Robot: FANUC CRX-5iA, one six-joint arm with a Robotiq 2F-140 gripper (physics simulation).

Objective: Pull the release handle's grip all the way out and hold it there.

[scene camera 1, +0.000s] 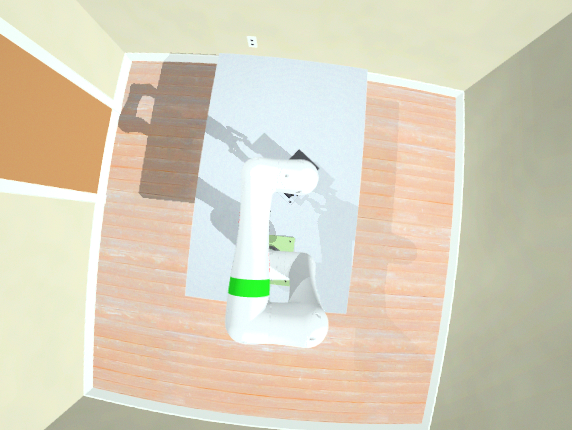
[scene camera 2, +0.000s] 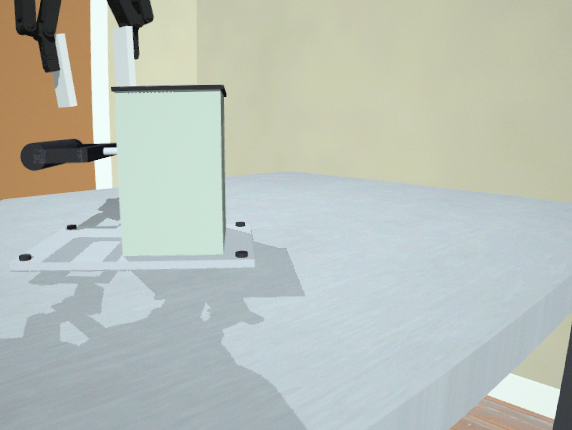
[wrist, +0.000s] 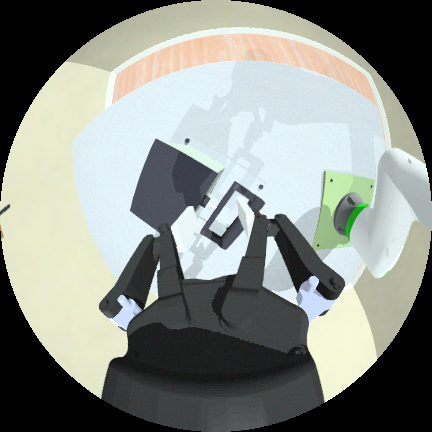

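The release handle's dark rectangular grip frame (scene camera 2: pixel 35 156) (wrist: pixel 234 234) sticks out sideways from a pale green housing (scene camera 2: pixel 172 170) with a dark top (wrist: pixel 170 185) (scene camera 1: pixel 301 156). A short white rod (scene camera 2: pixel 110 150) shows between frame and housing. My gripper (scene camera 2: pixel 97 92) (wrist: pixel 216 210) is partly open, with its two white fingertips apart and nothing between them. It hangs above the handle, pointing down; in the scene camera 2 view the fingertips are clearly higher than the grip. One fingertip is partly hidden behind the housing there. The arm hides the gripper in the scene camera 1 view.
The housing stands on a pale base plate (scene camera 2: pixel 60 265) with dark bolts, on a light grey table (scene camera 1: pixel 300 100) (scene camera 2: pixel 425 260). The housing's top rises beside the gripper. My arm's green mounting plate (scene camera 1: pixel 286 243) (wrist: pixel 327 190) is on the same table. Shadows of the arm cross the table.
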